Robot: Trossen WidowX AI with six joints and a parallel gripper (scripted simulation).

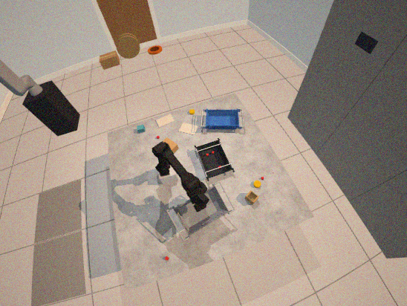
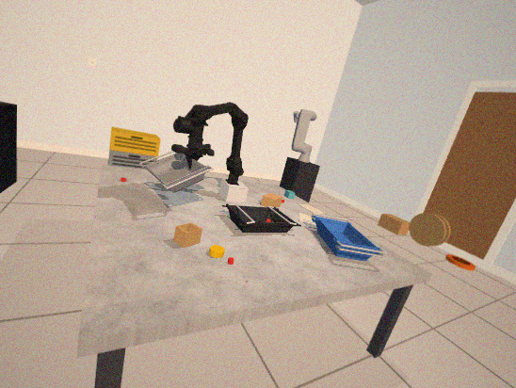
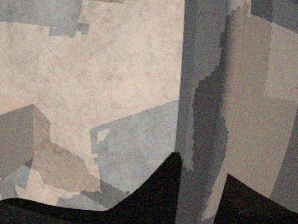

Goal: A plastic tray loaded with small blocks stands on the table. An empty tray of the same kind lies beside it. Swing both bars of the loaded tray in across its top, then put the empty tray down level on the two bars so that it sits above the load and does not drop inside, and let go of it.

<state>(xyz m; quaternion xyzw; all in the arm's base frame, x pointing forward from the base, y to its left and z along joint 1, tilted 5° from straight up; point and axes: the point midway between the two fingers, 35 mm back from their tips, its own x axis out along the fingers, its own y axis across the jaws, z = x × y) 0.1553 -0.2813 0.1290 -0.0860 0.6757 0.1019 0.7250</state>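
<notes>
Right now my gripper tip is 2 cm short of the grey tray, 8 cm to the left of it and 1 cm above it. Round my gripper tip: tan box 37 cm ahead, 5 cm to the right, 16 cm below; red block 50 cm ahead, 7 cm to the left, 17 cm below; tan block 10 cm behind, 53 cm to the left, 15 cm below.
</notes>
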